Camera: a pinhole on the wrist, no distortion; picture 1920 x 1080 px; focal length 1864.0 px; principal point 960.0 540.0 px. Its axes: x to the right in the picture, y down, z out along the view. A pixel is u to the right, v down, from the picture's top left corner.
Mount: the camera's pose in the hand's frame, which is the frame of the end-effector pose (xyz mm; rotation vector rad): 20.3 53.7 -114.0 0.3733 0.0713 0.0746
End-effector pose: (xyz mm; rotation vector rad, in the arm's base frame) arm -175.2 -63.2 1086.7 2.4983 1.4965 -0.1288
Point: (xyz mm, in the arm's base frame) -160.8 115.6 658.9
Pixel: 1574 517
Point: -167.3 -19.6 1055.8
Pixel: 1120 314
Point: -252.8 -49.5 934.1
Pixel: 680 251
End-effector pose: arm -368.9 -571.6 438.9 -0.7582 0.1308 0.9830
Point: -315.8 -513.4 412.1
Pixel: 1633 291
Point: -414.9 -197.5 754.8
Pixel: 1099 1045
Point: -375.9 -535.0 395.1
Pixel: 1189 986
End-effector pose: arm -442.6 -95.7 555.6 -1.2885 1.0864 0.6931
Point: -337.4 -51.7 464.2
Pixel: 1604 270
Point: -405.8 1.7 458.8
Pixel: 1387 968
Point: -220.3 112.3 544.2
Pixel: 969 277
